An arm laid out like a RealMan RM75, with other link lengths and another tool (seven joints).
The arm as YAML. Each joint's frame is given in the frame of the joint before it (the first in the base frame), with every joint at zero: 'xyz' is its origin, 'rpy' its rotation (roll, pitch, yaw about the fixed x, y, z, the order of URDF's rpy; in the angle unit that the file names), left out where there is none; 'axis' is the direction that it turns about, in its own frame. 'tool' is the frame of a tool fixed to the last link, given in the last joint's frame.
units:
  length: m
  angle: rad
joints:
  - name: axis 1
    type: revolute
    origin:
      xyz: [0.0, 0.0, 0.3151]
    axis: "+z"
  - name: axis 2
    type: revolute
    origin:
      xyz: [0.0, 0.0, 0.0]
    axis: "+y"
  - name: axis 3
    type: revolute
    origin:
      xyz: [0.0, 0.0, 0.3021]
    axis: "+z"
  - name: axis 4
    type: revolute
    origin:
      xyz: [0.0, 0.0, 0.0]
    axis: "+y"
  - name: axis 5
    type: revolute
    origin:
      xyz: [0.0, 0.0, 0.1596]
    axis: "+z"
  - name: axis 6
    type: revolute
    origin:
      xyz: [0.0, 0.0, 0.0]
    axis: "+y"
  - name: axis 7
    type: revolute
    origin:
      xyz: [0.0, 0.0, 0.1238]
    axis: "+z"
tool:
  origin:
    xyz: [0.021, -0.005, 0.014]
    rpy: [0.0, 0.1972, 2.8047]
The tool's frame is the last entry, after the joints.
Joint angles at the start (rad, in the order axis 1, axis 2, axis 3, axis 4, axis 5, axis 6, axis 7):
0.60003, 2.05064, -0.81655, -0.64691, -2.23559, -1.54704, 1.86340
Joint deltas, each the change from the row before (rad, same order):
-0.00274, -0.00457, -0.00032, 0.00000, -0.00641, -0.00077, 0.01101
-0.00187, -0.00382, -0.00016, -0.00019, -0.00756, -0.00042, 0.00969
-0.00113, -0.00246, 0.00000, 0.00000, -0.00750, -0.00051, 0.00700
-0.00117, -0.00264, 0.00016, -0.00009, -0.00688, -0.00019, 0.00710
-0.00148, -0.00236, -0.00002, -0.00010, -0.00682, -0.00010, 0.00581
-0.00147, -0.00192, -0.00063, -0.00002, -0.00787, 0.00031, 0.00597
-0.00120, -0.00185, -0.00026, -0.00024, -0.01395, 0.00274, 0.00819
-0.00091, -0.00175, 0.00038, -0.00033, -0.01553, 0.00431, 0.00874
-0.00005, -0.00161, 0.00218, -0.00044, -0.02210, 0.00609, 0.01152
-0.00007, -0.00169, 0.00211, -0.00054, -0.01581, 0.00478, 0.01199
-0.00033, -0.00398, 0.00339, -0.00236, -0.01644, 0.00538, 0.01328
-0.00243, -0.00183, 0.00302, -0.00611, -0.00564, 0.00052, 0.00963
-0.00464, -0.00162, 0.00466, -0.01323, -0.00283, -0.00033, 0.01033
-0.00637, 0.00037, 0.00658, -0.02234, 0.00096, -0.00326, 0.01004
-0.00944, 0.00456, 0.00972, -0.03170, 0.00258, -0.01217, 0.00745
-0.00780, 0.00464, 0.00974, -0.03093, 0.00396, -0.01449, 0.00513
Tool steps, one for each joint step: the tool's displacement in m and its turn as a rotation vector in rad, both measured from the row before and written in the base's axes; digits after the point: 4 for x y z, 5 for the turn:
0.0025, -0.0008, 0.0018, -0.00325, -0.00784, -0.01323
0.0022, -0.0007, 0.0015, -0.00342, -0.00854, -0.01113
0.0017, -0.0007, 0.0010, -0.00378, -0.00749, -0.00797
0.0017, -0.0006, 0.0011, -0.00289, -0.00722, -0.00820
0.0017, -0.0007, 0.0010, -0.00285, -0.00722, -0.00719
0.0018, -0.0008, 0.0008, -0.00376, -0.00824, -0.00722
0.0025, -0.0009, 0.0008, -0.00452, -0.01432, -0.00962
0.0027, -0.0007, 0.0009, -0.00341, -0.01607, -0.01033
0.0033, -0.0006, 0.0010, -0.00387, -0.02142, -0.01324
0.0024, -0.0003, 0.0011, -0.00158, -0.01545, -0.01334
0.0030, 0.0003, 0.0024, 0.00220, -0.01815, -0.01433
0.0014, 0.0001, 0.0018, 0.00465, -0.00662, -0.00957
0.0014, 0.0005, 0.0027, 0.01108, -0.00557, -0.00844
0.0004, 0.0010, 0.0031, 0.01667, -0.00204, -0.00448
-0.0007, -0.0001, 0.0026, 0.01584, 0.00429, 0.00037
-0.0014, 0.0000, 0.0026, 0.01394, 0.00625, 0.00408

